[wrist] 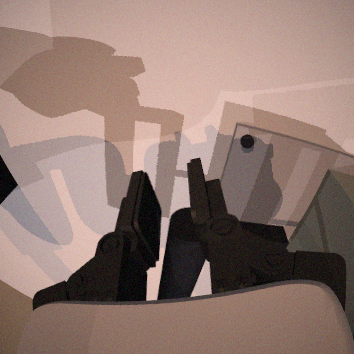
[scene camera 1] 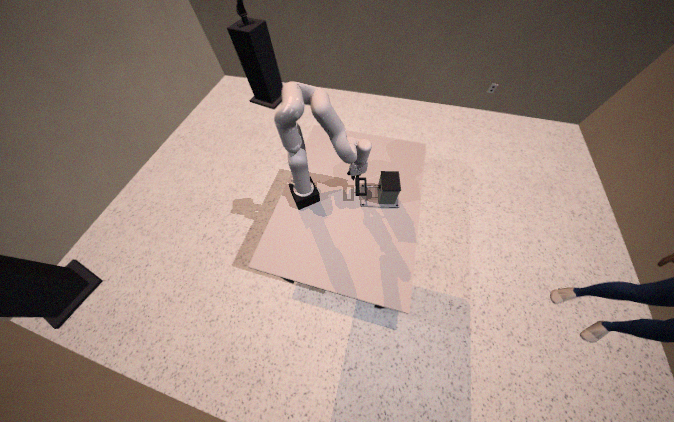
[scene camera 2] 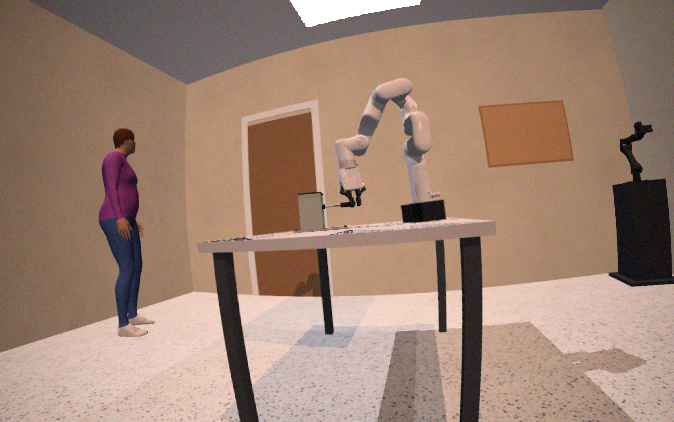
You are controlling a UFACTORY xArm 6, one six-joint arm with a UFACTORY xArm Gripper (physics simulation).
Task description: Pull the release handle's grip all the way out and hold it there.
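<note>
The release handle's dark grip (scene camera 1: 357, 188) (scene camera 2: 345, 204) (wrist: 181, 257) is a rectangular loop standing well out from its grey-green box (scene camera 1: 389, 190) (scene camera 2: 311, 212) (wrist: 331, 215), on thin rods (scene camera 1: 373, 186) (scene camera 2: 332, 206). My gripper (scene camera 1: 355, 176) (scene camera 2: 355, 203) (wrist: 172, 185) points down and is shut on the grip, at the loop's far end in the first scene view. In the wrist view the grip's dark bar lies between the fingers, close to the right one, with a narrow gap showing beside the left one. The fingers hide part of the bar.
The box stands on a thin base plate (scene camera 1: 380, 206) with a dark screw (wrist: 247, 141) at its corner. The pale table (scene camera 1: 325, 250) (scene camera 2: 350, 239) carries the arm's black base (scene camera 1: 305, 196) (scene camera 2: 423, 211). A person (scene camera 2: 120, 185) stands beyond the table.
</note>
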